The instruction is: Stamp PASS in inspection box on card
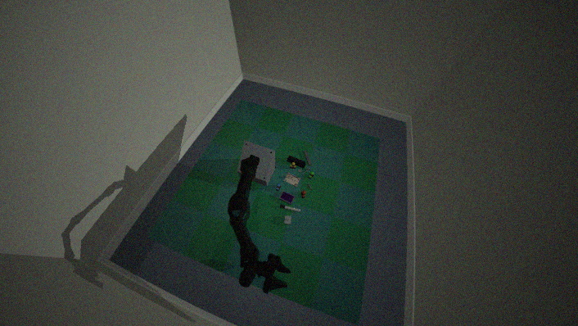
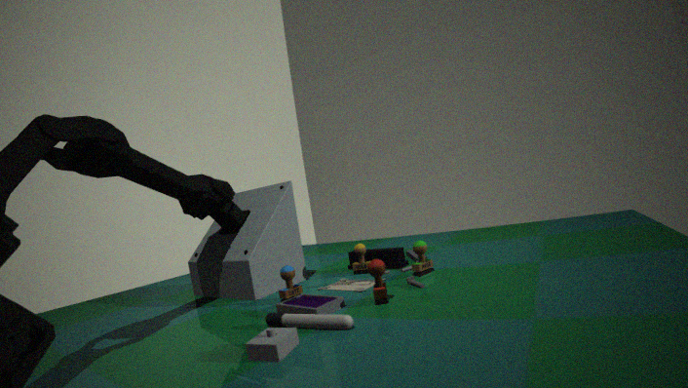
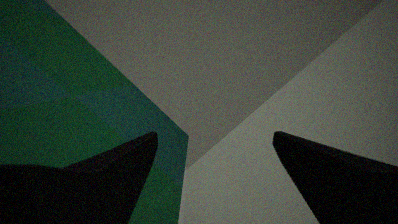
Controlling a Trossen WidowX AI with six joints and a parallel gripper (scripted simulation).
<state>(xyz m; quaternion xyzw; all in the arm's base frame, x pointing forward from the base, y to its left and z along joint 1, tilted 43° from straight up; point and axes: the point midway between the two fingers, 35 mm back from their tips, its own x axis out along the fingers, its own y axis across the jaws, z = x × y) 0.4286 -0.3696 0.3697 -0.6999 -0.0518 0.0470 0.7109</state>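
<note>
Now: the green-knobbed stamp 640 mm to the left of my gripper tip, 140 mm below it and 90 mm behind it. Round my gripper tip: purple ink pad: 420 mm to the left, 180 mm behind, 150 mm below; then white cylinder: 360 mm to the left, 160 mm behind, 150 mm below; then grey box: 290 mm to the left, 140 mm below, 120 mm behind.
</note>
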